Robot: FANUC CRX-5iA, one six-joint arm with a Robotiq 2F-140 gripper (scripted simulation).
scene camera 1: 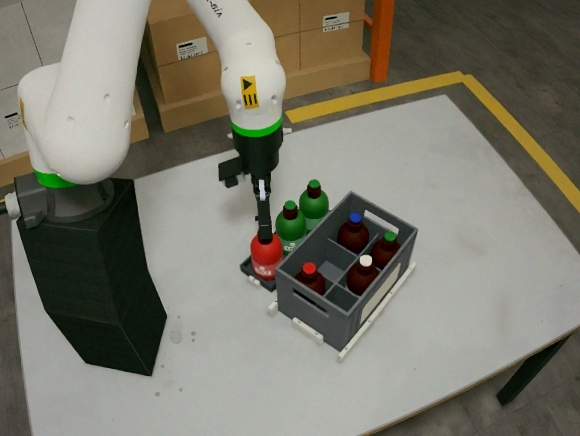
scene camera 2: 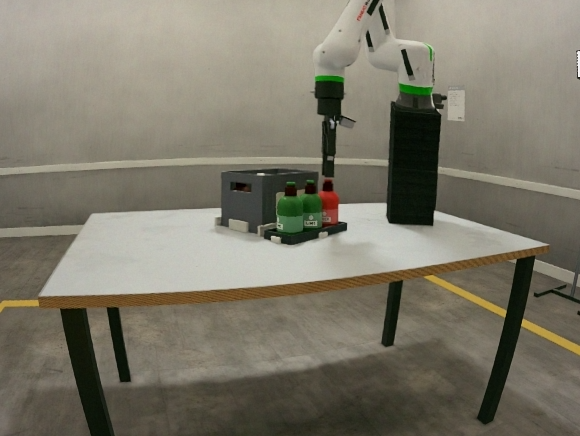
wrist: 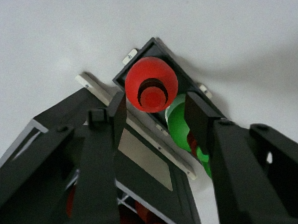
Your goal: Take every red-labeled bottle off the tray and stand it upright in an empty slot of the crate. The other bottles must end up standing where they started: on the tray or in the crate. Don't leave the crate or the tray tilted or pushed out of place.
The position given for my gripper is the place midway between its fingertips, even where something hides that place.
Note:
In view: my gripper [scene camera 1: 265, 225], a red-labeled bottle [scene camera 1: 266, 254], a grey crate [scene camera 1: 319, 247] and a dark tray [scene camera 2: 342, 226].
The red-labeled bottle is seen too in the wrist view [wrist: 151, 85]. The grey crate is seen too in scene camera 2 [scene camera 2: 258, 208]. The dark tray also shows in the wrist view [wrist: 185, 84].

